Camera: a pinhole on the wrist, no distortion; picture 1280 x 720 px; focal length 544.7 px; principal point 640.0 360.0 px. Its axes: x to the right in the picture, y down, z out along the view. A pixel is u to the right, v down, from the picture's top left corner.
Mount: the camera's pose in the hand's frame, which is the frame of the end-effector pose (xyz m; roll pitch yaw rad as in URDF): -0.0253 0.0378 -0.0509 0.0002 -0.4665 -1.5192
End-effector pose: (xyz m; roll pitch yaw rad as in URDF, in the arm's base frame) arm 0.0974 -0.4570 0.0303 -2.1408 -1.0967 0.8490
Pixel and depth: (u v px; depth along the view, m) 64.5 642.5 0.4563
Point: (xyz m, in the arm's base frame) 0.7236 -0.1269 -0.1089
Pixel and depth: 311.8 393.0 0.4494
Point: 0.4534 -0.1553 -0.2303
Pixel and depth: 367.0 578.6 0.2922
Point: 0.3508 -0.2351 -0.0531
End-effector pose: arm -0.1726 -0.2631 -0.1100 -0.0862 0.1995 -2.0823
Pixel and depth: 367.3 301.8 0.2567
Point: 0.0894 -0.3596 -0.0019
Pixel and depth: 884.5 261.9 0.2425
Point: -0.1023 -0.2720 0.1094
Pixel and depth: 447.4 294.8 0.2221
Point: 0.0350 -0.3328 -0.0059
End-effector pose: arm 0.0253 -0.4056 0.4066 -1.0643 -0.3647 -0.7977
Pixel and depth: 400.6 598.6 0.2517
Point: 0.2804 -0.3343 0.2807
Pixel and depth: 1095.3 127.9 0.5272
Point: 0.1063 0.1950 0.7068
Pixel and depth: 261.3 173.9 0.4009
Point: 0.2564 -0.0958 0.0479
